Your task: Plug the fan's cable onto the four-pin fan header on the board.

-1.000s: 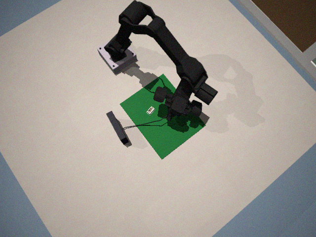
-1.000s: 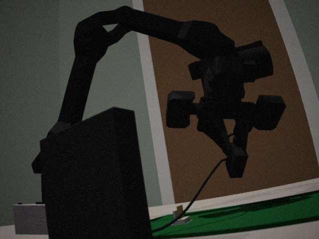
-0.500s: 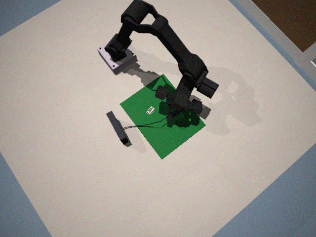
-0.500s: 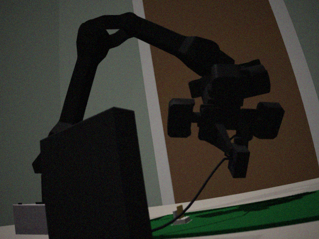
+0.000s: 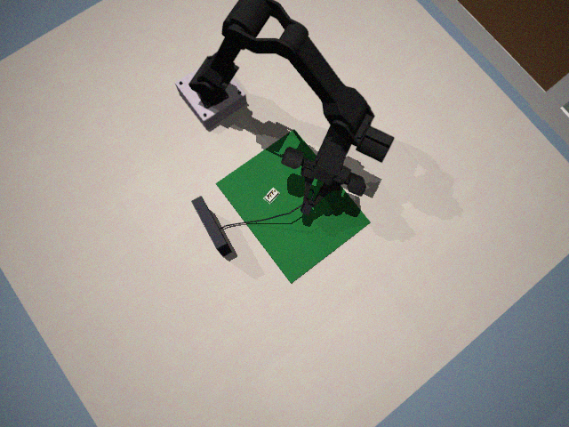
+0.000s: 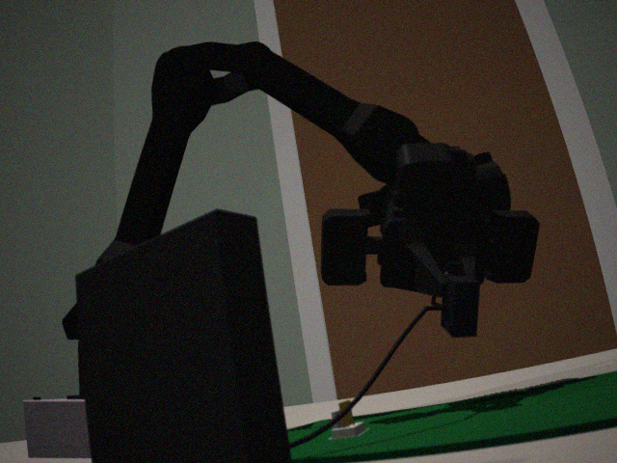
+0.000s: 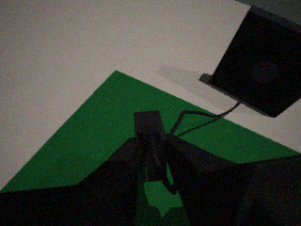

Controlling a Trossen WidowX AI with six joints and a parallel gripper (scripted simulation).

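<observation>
The green board is 10 cm below my gripper tip, 4 cm behind it and 1 cm to the right of it. Also, from my gripper tip: fan 20 cm to the right, 7 cm behind, 3 cm below; white four-pin fan header 9 cm below, 8 cm behind, 5 cm to the right; black plug 1 cm below.
</observation>
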